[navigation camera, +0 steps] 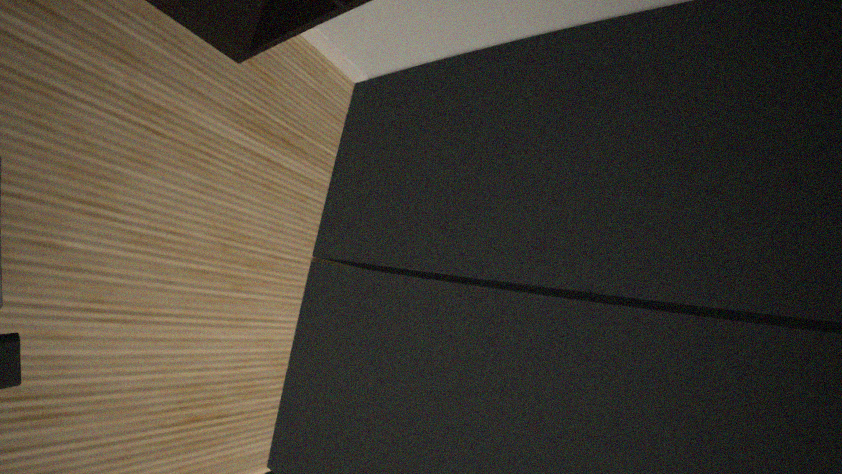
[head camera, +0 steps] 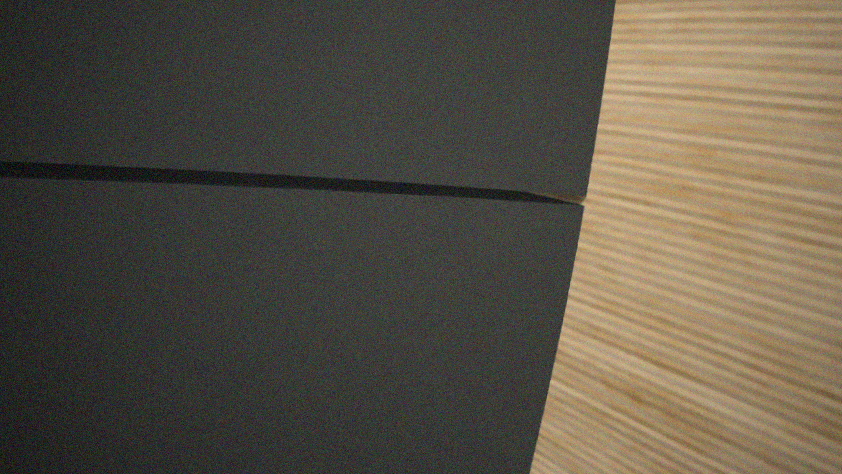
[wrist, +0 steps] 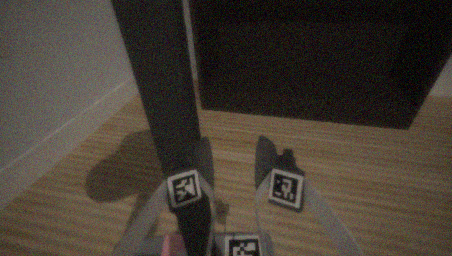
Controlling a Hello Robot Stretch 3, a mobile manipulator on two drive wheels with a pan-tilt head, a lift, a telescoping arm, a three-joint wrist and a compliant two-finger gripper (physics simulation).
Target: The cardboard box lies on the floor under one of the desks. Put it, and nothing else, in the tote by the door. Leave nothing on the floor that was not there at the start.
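Frame: origin at the robot's base, x ahead, y left, z up, level; centimetres.
Where they show: gripper, fingertip midpoint: (wrist: 233, 154).
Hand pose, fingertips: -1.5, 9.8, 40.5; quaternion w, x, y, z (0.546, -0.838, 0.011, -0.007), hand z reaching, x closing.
Observation:
After its pixels a point has its place, as x, y, z.
My gripper (wrist: 233, 154) @[-1.5, 9.8, 40.4] is open in the wrist view, with wooden floor showing between its two fingertips. Its fingers stand apart and hold nothing between them. A long dark bar (wrist: 155, 75) runs from the top of the wrist view down past the left finger; I cannot tell what it belongs to. The cardboard box and the tote do not show in any view, and no desk can be made out for certain.
Large dark grey panels with a narrow gap (head camera: 294, 323) @[107.7, 12.9, 80.8] (navigation camera: 559, 176) @[110.0, 21.7, 104.4] rise from the wooden floor (head camera: 707, 176) @[65.7, -16.0, 0.0] (navigation camera: 147, 235) @[36.8, -1.6, 0.0] (wrist: 320, 155) @[28.2, 50.7, 0.0]. A dark block (wrist: 310, 60) @[36.6, 96.8, 15.0] stands beyond the fingers. A pale wall (wrist: 55, 65) @[-57.1, 69.0, 27.4] is at left. A dark shape (navigation camera: 235, 26) @[56.8, 69.9, 10.1] overhangs the navigation view's top.

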